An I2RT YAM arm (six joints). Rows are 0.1 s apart.
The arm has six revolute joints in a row. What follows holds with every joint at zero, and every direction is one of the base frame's.
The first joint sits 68 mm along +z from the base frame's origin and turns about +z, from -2.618 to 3.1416 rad.
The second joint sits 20 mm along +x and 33.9 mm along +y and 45.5 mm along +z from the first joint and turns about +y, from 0 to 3.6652 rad.
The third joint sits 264 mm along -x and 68.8 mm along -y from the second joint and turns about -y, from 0 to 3.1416 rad.
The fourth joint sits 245 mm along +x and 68.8 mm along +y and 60 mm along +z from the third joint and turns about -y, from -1.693 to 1.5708 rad.
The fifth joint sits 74 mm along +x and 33.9 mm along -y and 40.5 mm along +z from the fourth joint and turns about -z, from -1.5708 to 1.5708 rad.
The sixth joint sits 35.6 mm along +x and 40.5 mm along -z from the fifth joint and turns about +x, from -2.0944 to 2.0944 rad.
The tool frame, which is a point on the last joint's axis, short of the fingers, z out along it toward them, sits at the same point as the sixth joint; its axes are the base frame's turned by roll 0, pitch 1.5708 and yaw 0 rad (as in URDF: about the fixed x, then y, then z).
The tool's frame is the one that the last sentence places.
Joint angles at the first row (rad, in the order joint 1, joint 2, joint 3, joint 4, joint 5, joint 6):
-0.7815, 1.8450, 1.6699, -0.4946, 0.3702, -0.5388
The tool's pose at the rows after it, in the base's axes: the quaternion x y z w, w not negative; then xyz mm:
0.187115 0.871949 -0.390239 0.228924 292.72 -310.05 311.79
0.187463 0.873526 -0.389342 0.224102 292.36 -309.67 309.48
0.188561 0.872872 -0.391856 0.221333 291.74 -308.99 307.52
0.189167 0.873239 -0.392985 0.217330 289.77 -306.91 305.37
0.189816 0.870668 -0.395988 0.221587 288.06 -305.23 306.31
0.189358 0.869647 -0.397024 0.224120 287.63 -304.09 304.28
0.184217 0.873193 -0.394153 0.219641 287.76 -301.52 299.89
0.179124 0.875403 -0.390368 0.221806 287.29 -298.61 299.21
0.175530 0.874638 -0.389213 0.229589 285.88 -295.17 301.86
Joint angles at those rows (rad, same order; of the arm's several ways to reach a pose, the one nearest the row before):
-0.7838, 1.8446, 1.6523, -0.4946, 0.3725, -0.5388
-0.7834, 1.8450, 1.6467, -0.4980, 0.3771, -0.5385
-0.7826, 1.8416, 1.6344, -0.4900, 0.3855, -0.5388
-0.7818, 1.8317, 1.6146, -0.4851, 0.3927, -0.5392
-0.7818, 1.8190, 1.5986, -0.4698, 0.3931, -0.5396
-0.7807, 1.8130, 1.5810, -0.4526, 0.3924, -0.5400
-0.7761, 1.8091, 1.5627, -0.4500, 0.3920, -0.5453
-0.7727, 1.8000, 1.5497, -0.4484, 0.3820, -0.5488
-0.7700, 1.7832, 1.5364, -0.4408, 0.3706, -0.5507

